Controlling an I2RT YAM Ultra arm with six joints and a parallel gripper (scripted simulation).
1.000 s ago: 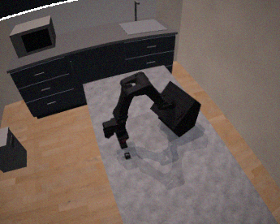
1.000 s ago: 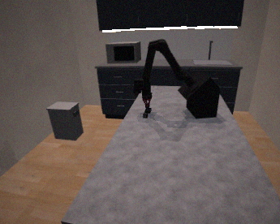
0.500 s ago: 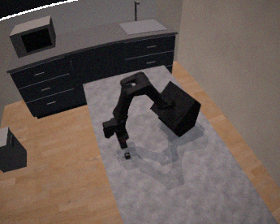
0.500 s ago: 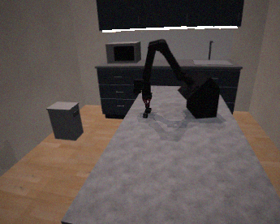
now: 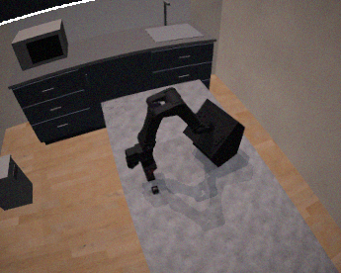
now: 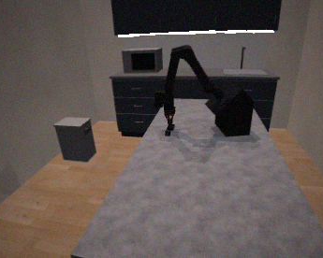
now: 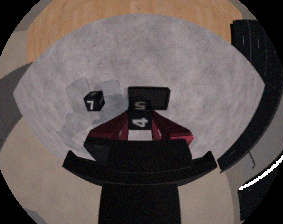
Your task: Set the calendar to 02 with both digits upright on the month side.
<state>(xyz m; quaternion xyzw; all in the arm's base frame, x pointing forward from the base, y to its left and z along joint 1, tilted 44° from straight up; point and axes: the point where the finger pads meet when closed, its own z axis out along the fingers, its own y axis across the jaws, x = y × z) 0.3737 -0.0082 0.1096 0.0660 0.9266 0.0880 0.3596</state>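
Now: hand right at the dark calendar cube. Also, from my hand: dark tray 6 cm below, 2 cm to the right.
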